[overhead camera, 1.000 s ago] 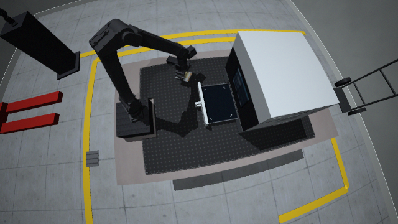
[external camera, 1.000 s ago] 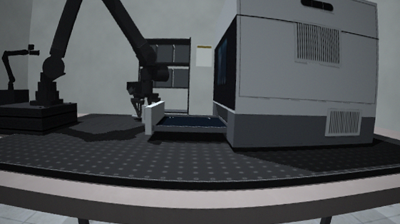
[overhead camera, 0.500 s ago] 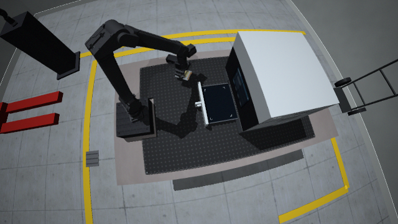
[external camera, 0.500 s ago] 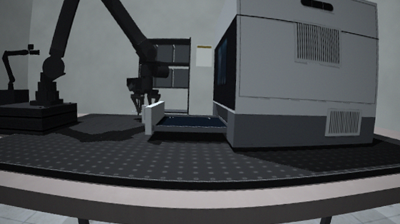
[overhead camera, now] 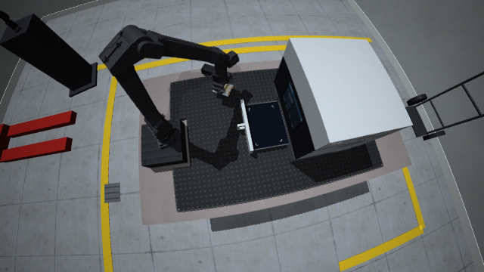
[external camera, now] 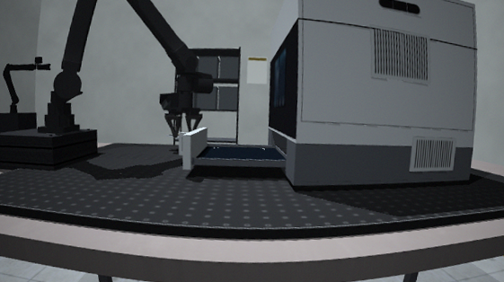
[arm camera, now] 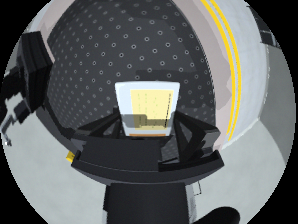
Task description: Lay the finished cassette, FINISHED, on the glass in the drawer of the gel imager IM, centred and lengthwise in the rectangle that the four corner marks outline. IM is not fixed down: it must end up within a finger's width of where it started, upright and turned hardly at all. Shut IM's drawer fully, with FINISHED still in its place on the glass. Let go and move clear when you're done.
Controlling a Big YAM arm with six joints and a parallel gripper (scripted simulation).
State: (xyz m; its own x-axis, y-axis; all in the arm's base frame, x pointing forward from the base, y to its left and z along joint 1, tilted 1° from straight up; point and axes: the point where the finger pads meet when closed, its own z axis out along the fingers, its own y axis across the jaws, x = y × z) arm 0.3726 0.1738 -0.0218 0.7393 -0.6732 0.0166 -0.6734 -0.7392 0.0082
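The drawer lies 15 cm ahead of my hand and 28 cm to the right of it. Also, from my hand: finished cassette 1 cm ahead.
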